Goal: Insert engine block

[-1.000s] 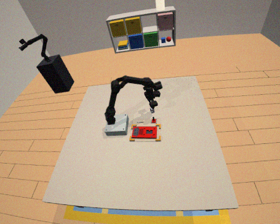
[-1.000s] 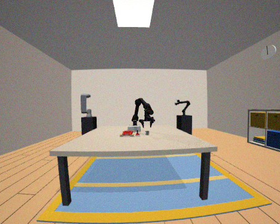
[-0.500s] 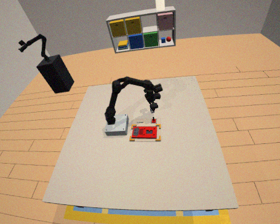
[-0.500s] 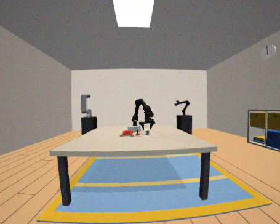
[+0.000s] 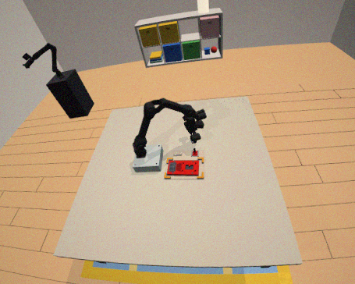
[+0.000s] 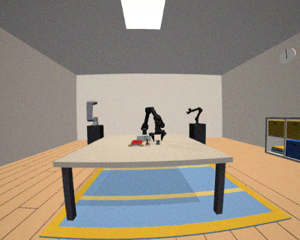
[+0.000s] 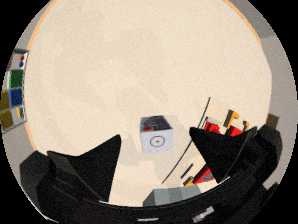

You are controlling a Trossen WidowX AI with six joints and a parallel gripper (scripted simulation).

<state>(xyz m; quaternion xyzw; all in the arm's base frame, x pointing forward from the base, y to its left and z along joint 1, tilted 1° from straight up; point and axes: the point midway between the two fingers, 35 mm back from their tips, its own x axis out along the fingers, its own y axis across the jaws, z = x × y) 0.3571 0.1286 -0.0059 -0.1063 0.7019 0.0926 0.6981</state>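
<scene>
My gripper tip is now 1 cm above the engine block.
</scene>
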